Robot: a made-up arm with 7 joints.
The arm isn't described. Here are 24 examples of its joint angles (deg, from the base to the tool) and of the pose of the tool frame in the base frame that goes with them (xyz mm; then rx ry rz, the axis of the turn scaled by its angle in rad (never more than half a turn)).
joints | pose
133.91 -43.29 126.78 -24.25 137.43 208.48 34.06 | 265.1 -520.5 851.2 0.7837 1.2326 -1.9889
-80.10 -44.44 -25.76 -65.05 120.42 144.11 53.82 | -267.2 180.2 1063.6 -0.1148 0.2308 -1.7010
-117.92 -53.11 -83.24 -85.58 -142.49 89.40 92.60 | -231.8 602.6 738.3 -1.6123 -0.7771 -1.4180
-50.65 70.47 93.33 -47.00 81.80 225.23 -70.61 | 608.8 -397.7 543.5 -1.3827 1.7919 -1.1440
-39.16 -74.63 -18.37 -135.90 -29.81 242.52 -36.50 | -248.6 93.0 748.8 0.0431 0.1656 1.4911
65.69 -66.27 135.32 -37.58 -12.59 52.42 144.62 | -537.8 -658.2 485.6 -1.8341 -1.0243 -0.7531
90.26 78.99 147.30 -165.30 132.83 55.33 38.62 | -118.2 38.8 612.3 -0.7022 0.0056 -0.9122
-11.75 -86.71 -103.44 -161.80 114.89 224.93 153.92 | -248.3 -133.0 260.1 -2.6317 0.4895 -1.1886
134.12 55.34 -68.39 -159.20 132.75 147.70 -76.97 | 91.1 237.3 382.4 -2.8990 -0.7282 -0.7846
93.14 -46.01 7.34 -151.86 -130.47 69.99 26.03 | -30.1 145.7 691.7 0.7340 0.4268 1.7970
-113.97 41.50 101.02 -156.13 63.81 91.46 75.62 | 267.7 -144.7 461.3 -0.8672 1.1643 1.9914
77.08 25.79 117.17 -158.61 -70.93 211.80 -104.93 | -214.5 -21.3 628.7 2.0063 0.2261 -0.7097
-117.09 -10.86 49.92 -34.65 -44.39 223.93 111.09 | 156.7 27.8 1111.0 -0.8637 -0.4740 -2.8628
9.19 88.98 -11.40 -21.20 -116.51 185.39 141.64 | 777.2 172.2 196.7 -2.4417 0.1124 -1.5807
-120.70 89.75 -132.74 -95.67 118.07 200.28 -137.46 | -437.8 -284.2 662.9 0.1788 -0.7253 -2.4814
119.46 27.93 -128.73 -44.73 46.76 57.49 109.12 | 138.2 321.8 1132.6 -2.0632 1.7844 -0.1480
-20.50 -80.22 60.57 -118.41 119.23 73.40 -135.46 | -125.0 507.5 621.2 0.1634 -2.4624 -0.9423
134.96 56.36 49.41 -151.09 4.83 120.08 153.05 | -383.9 -11.3 230.2 1.7509 0.6446 1.1334
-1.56 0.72 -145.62 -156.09 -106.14 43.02 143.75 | -294.6 -118.2 484.5 -0.4349 -0.6326 -1.1332
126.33 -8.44 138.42 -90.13 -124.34 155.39 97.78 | 64.9 -505.7 781.4 1.0683 -0.9413 0.4893
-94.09 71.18 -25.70 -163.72 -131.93 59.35 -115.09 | -163.6 -151.9 150.6 0.3440 -1.4397 0.6555
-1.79 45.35 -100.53 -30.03 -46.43 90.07 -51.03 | 588.8 -231.9 992.9 1.1284 -0.6199 -1.0304
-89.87 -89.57 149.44 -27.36 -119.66 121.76 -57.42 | 71.4 862.7 152.4 -0.6670 0.8227 0.3222
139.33 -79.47 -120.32 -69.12 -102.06 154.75 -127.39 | 758.8 -143.4 334.6 0.1181 2.3218 0.0802
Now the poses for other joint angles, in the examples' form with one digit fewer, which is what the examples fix.
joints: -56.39 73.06 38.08 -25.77 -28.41 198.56 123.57
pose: 498 -615 556 -0.063 1.444 -1.344
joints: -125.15 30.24 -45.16 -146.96 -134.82 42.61 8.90
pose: -424 -72 393 -0.525 0.000 2.693
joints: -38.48 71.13 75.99 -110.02 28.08 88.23 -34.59
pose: 614 127 361 -1.048 -0.868 0.715
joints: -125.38 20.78 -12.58 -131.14 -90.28 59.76 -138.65
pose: -384 -305 431 -0.969 -0.371 0.187
